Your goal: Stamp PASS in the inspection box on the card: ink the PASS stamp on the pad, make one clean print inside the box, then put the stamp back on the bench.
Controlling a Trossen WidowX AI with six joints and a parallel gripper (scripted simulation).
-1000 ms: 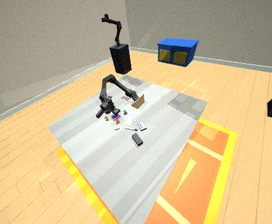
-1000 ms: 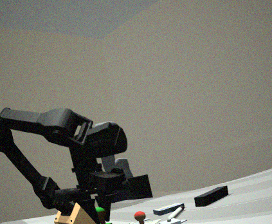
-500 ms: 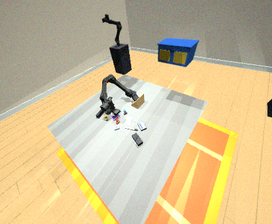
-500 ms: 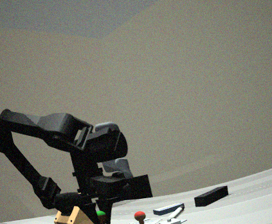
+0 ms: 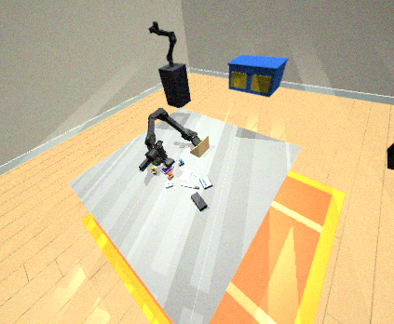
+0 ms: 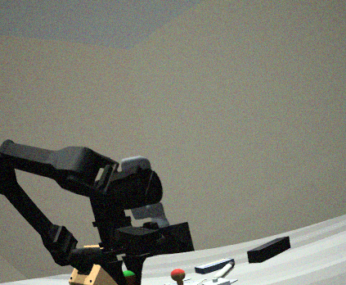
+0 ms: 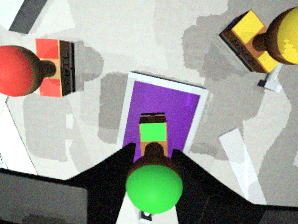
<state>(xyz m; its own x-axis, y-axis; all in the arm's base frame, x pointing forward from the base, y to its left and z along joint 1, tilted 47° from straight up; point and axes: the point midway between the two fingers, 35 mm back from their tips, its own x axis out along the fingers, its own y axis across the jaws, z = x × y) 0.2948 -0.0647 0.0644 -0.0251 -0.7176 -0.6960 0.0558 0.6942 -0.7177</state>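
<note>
Now: gripper tip right at the green-knobbed PASS stamp. Also, from my gripper tip: blue-knobbed stamp (90 mm behind, 70 mm to the left, 20 mm below); then red-knobbed stamp (80 mm to the left, 50 mm ahead, 20 mm below); then purple ink pad (40 mm below).
</note>
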